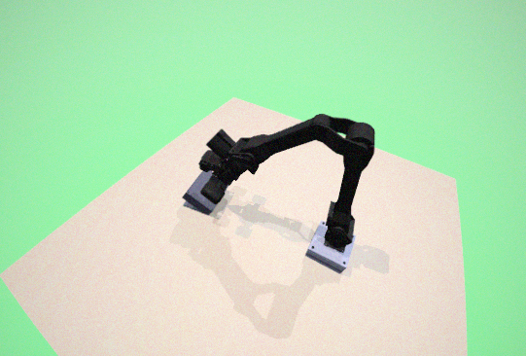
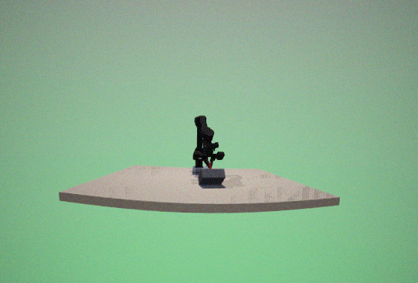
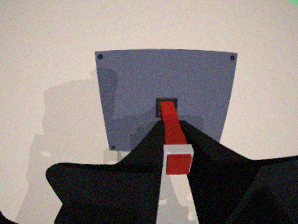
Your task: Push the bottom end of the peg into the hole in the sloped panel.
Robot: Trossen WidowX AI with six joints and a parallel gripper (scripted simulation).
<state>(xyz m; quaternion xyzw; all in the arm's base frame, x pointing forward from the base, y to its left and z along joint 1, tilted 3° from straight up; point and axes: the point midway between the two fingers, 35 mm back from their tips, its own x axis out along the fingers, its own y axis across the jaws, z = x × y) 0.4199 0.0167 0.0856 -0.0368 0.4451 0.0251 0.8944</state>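
Right now the sloped panel is 4 cm ahead of my gripper tip and 5 cm below it. Also, from my gripper tip: red square-sided peg: 1 cm behind, 1 cm above.
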